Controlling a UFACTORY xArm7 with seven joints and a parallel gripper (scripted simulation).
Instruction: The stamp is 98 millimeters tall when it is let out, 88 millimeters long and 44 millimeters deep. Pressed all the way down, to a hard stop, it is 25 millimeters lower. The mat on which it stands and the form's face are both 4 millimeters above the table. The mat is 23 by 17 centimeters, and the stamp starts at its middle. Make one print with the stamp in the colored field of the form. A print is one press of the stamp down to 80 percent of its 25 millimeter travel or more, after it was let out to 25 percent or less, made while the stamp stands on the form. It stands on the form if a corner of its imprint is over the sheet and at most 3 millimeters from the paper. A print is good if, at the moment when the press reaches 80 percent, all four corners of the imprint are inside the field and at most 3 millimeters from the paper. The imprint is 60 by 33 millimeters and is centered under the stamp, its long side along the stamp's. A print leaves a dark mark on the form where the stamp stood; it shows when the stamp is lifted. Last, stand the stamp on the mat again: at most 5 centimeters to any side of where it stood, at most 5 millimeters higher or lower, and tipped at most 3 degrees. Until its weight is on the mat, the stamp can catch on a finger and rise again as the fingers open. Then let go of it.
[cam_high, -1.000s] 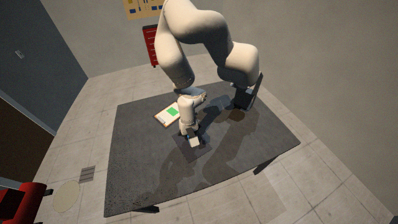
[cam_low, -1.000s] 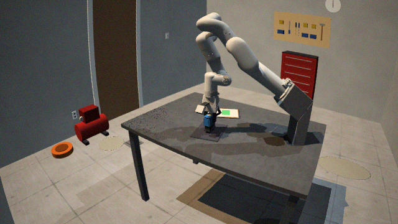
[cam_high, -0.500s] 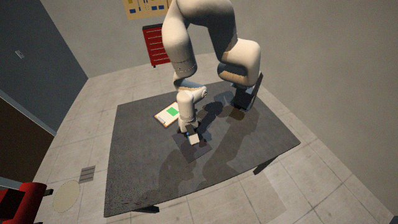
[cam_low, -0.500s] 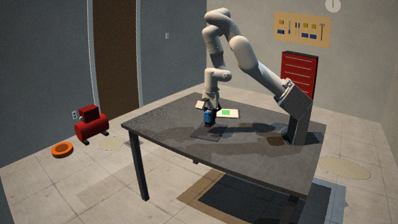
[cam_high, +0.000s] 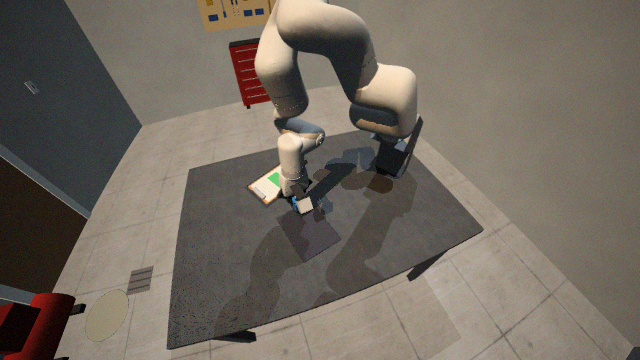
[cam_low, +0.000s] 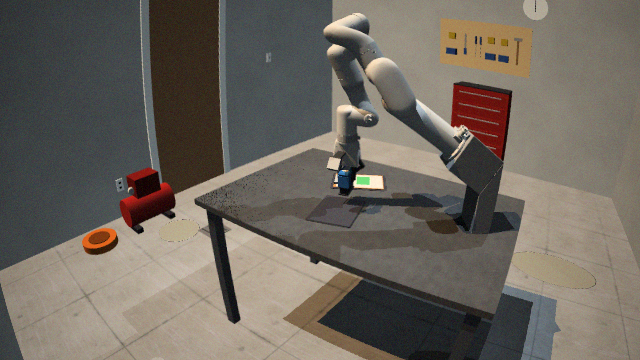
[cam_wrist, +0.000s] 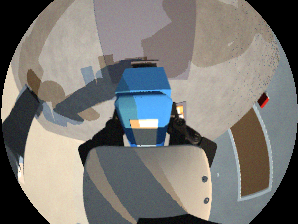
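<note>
The form lies 19 cm to the right of my hand, 11 cm below it and 11 cm ahead of it. From my hand the other things lie so: mat 11 cm below, 8 cm to the left, 3 cm behind; then blue stamp 2 cm below.
</note>
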